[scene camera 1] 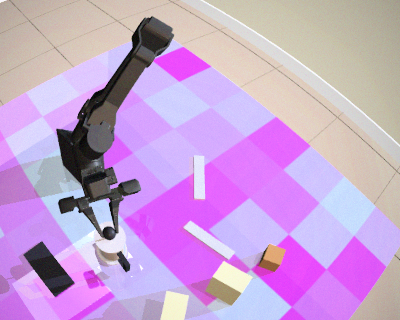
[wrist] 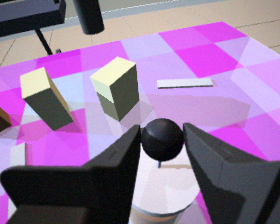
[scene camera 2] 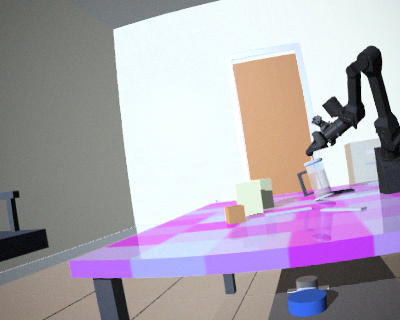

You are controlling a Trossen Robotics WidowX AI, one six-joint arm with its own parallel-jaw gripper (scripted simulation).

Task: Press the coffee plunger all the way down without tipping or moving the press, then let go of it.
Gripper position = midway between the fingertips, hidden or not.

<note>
In view: my gripper (scene camera 1: pixel 110 235), a coffee press (scene camera 1: pixel 112 249) and a black flat block (scene camera 1: pixel 53 275).
The coffee press shows as well in scene camera 2 (scene camera 2: pixel 320 184). My gripper also shows in the wrist view (wrist: pixel 161 129) and in scene camera 2 (scene camera 2: pixel 307 152). The wrist view does not show the black flat block, which is hidden by my gripper.
</note>
